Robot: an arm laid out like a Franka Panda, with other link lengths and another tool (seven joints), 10 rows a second.
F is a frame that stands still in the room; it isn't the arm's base.
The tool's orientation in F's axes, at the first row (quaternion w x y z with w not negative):
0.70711, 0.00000, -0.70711, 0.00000
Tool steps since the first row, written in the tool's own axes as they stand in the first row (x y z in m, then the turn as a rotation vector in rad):
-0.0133, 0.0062, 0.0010, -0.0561, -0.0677, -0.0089
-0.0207, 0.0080, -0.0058, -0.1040, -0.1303, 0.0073
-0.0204, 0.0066, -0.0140, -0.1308, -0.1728, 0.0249
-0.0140, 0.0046, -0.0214, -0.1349, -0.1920, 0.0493
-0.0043, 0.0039, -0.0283, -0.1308, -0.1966, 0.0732
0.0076, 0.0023, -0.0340, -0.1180, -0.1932, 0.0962
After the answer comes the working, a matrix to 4 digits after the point.
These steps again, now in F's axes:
-0.0010, 0.0062, -0.0133, 0.0089, -0.0677, -0.0561
0.0058, 0.0080, -0.0207, -0.0073, -0.1303, -0.1040
0.0140, 0.0066, -0.0204, -0.0249, -0.1728, -0.1308
0.0214, 0.0046, -0.0140, -0.0493, -0.1920, -0.1349
0.0283, 0.0039, -0.0043, -0.0732, -0.1966, -0.1308
0.0340, 0.0023, 0.0076, -0.0962, -0.1932, -0.1180

The tool's axes in the first row as the columns of a matrix, in F's axes (rounded; the answer above uses it unrounded):
0.0000, 0.0000, -1.0000
0.0000, 1.0000, 0.0000
1.0000, 0.0000, 0.0000

